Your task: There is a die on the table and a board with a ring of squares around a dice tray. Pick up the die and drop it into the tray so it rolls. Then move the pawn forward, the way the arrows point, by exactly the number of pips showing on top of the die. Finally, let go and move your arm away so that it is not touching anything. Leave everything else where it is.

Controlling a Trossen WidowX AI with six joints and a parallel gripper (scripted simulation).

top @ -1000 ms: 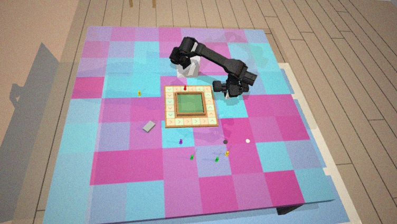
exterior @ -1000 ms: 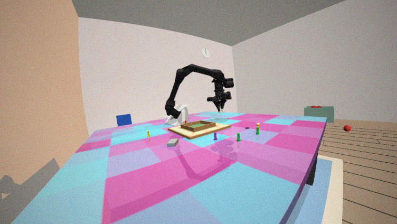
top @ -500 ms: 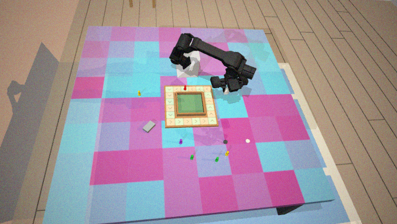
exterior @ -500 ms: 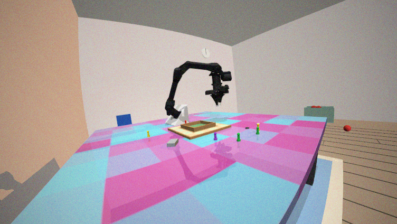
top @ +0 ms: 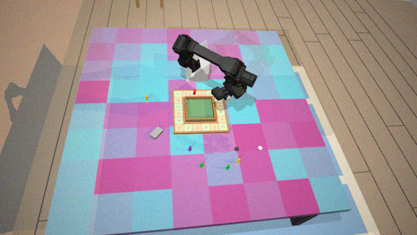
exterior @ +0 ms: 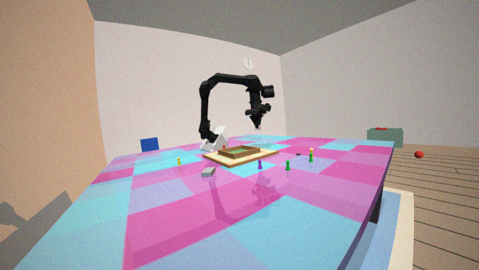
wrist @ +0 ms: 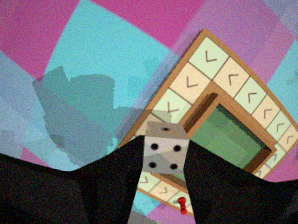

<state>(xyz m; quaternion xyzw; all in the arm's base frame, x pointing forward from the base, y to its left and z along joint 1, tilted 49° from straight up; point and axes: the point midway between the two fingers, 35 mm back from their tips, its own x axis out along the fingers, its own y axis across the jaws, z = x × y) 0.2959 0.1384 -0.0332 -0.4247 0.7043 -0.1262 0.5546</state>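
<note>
Now: gripper tip 14 cm past the red pawn, 14 cm to the left of it and 10 cm above it. Round my gripper tip: green dice tray (2 cm behind, 13 cm to the right, 12 cm below); pale die (right at my gripper tip); black disc (22 cm ahead, 3 cm to the left, 12 cm below).
</note>
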